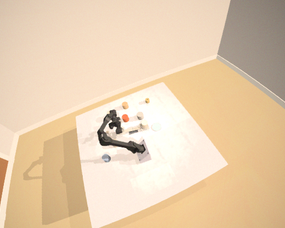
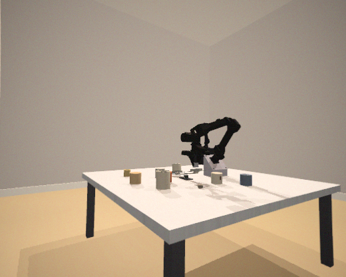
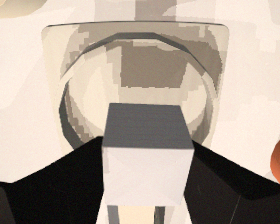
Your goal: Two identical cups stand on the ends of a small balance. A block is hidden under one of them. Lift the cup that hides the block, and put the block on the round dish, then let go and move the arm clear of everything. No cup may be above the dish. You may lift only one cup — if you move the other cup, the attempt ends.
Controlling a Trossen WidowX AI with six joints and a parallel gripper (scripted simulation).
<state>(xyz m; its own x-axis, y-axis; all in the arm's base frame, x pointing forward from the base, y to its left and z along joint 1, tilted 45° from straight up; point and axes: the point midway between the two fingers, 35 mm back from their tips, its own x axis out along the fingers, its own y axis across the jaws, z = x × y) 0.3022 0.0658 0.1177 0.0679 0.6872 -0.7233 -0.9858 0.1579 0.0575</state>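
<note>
Right now my gripper tip is 8 cm past the white round dish, 37 cm to the left of it and 10 cm above it. Round my gripper tip: small dark lump (10 cm ahead, 16 cm to the left, 9 cm below); balance beam (1 cm behind, 12 cm to the right, 6 cm below); balance (1 cm behind, 12 cm to the right, 8 cm below).
</note>
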